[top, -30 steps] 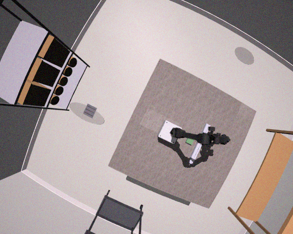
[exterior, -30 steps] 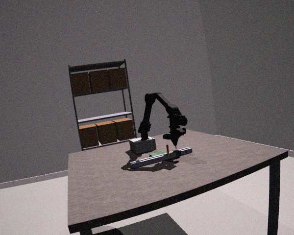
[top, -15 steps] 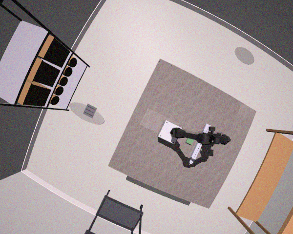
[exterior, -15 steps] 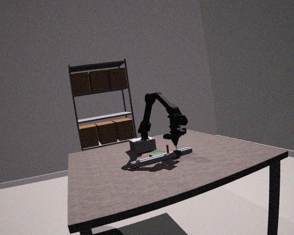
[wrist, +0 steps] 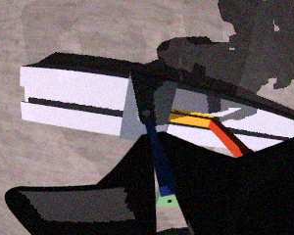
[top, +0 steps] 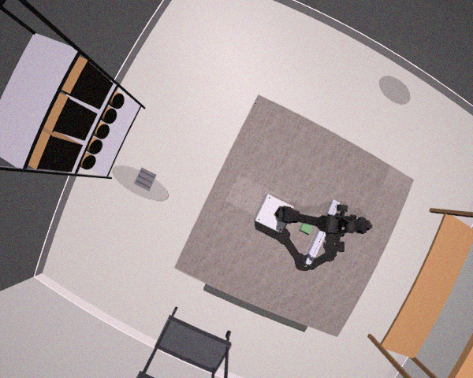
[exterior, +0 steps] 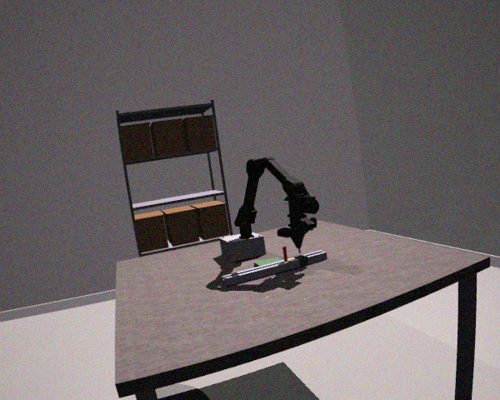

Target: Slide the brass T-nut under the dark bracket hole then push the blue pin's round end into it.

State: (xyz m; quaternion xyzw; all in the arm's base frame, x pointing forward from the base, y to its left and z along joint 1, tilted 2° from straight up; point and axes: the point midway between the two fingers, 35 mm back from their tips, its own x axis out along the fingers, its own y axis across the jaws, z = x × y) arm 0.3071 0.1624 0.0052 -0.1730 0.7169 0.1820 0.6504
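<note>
My gripper tip is 10 cm to the left of the green tray, 10 cm past it and 6 cm above it. Round my gripper tip: blue pin right at my gripper tip.
</note>
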